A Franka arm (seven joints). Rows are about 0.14 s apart.
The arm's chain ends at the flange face. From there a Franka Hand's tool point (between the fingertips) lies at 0.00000 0.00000 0.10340 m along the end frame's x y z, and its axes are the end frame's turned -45 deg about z.
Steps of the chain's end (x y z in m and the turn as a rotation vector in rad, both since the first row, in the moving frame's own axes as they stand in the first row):
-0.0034, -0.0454, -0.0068, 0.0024, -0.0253, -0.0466
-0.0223, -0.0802, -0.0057, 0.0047, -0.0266, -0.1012
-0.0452, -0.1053, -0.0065, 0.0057, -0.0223, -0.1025
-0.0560, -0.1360, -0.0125, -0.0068, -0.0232, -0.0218
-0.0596, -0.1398, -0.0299, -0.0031, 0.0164, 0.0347
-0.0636, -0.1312, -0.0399, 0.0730, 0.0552, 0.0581
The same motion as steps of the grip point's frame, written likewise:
0.0280, -0.0365, -0.0068, 0.0196, -0.0162, -0.0466
0.0392, -0.0747, -0.0057, 0.0221, -0.0155, -0.1012
0.0412, -0.1084, -0.0065, 0.0198, -0.0117, -0.1025
0.0544, -0.1369, -0.0125, 0.0116, -0.0212, -0.0218
0.0577, -0.1396, -0.0299, -0.0138, 0.0094, 0.0347
0.0572, -0.1388, -0.0403, 0.0126, 0.0907, 0.0581

